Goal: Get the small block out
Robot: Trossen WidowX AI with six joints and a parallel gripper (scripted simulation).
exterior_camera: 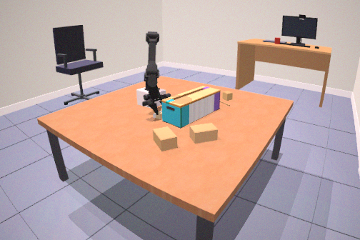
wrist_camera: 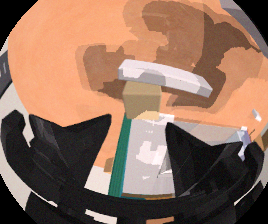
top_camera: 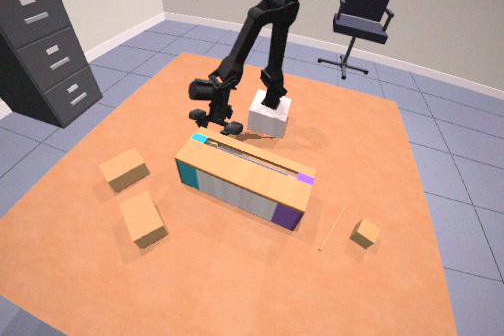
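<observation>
Now: gripper tip 20 mm past the pale block and 20 mm above it. Round my gripper tip: thin stick 470 mm to the left, 110 mm ahead, 30 mm below; then box 170 mm to the left, 60 mm ahead, 30 mm above.
</observation>
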